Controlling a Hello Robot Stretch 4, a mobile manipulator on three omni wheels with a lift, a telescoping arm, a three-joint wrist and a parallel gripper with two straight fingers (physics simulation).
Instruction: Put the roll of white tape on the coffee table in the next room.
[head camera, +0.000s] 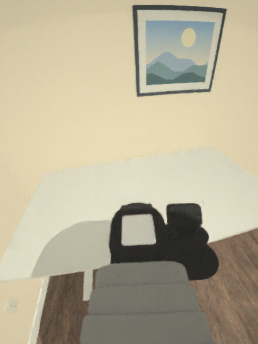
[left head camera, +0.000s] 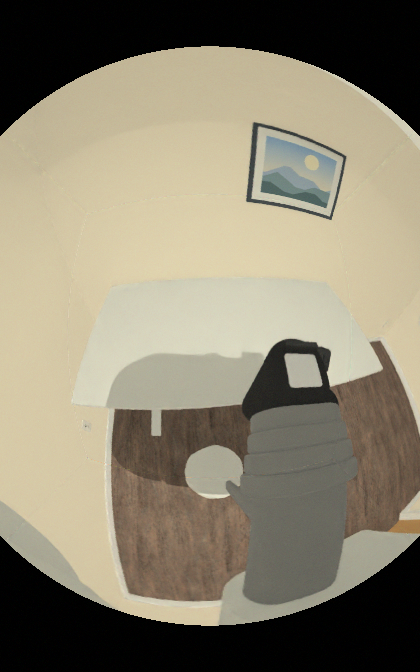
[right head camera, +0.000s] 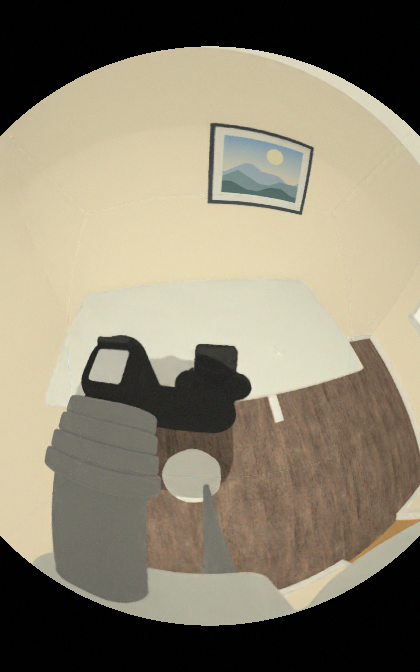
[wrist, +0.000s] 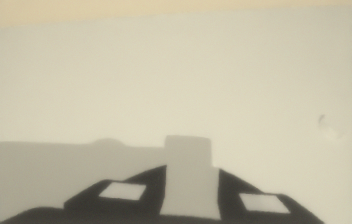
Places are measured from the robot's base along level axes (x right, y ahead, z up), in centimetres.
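Where they show: gripper, fingertip midpoint: (wrist: 191, 183).
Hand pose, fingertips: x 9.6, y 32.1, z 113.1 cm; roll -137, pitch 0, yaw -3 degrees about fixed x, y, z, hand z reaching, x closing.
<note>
After its pixels a point has its place.
A small white ring-like thing, which looks like the roll of white tape (head camera: 203, 202) {y 53.9, x 36.9, z 94.3 cm} (right head camera: 278, 353) (wrist: 330, 129) {y 52.3, x 37.4, z 94.5 cm}, lies on the right part of the white table (head camera: 125, 175) {y 84.0, x -5.9, z 92.3 cm} (left head camera: 215, 310) (right head camera: 200, 310) (wrist: 175, 75) {y 70.3, x 5.7, z 92.3 cm}. It is very faint against the white top. My gripper (wrist: 191, 183) {y 32.1, x 9.6, z 113.1 cm} is open, with its two dark fingers apart and no object between them. It is above the table, and the tape is to its right in the wrist view. In the head camera my wrist hides the fingertips. The coffee table does not show.
A framed mountain picture (head camera: 175, 50) {y 110.8, x 30.4, z 163.8 cm} (left head camera: 297, 172) (right head camera: 260, 167) hangs on the wall behind the table. My grey arm (head camera: 142, 300) {y 10.9, x 0.2, z 141.6 cm} (left head camera: 295, 525) (right head camera: 102, 530) reaches toward the table's front edge. White table legs (left head camera: 156, 422) (right head camera: 276, 409) stand below on the brown wood floor (left head camera: 170, 545) (right head camera: 325, 475).
</note>
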